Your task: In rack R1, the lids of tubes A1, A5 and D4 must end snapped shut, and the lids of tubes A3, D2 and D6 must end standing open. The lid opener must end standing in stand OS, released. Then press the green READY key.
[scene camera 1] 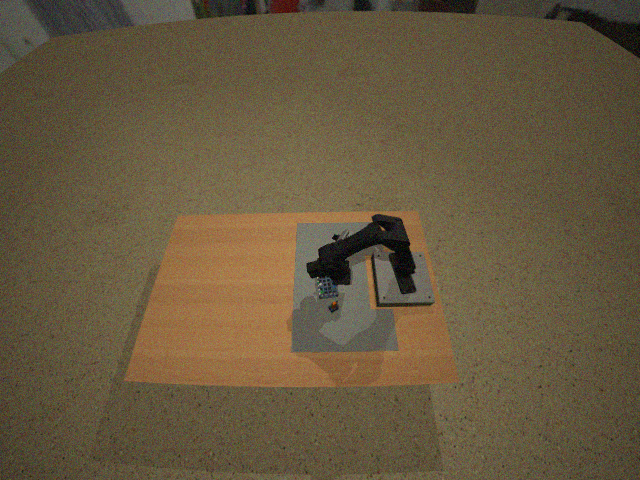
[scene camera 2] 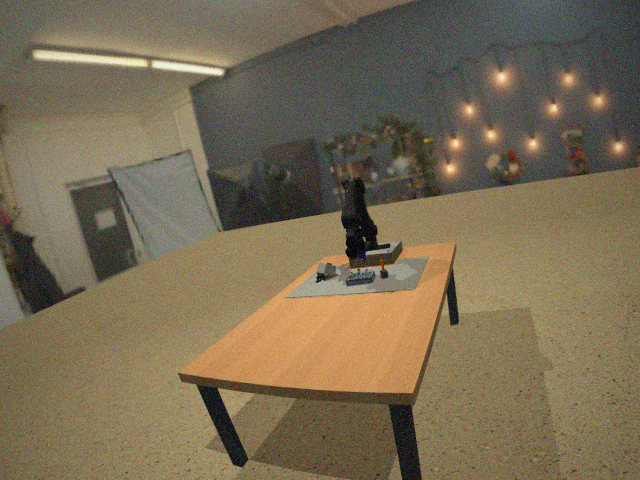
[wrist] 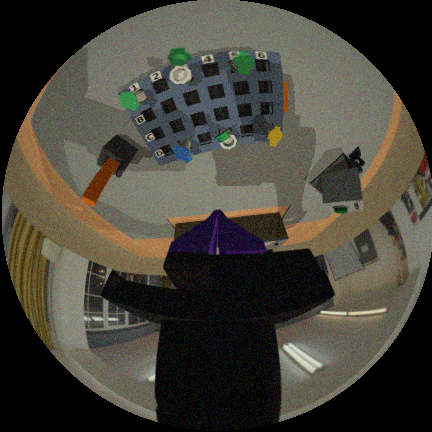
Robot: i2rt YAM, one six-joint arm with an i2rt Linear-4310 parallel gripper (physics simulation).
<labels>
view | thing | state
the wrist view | my gripper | -
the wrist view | orange-handled tool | -
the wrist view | grey box with green button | -
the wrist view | grey mat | -
</labels>
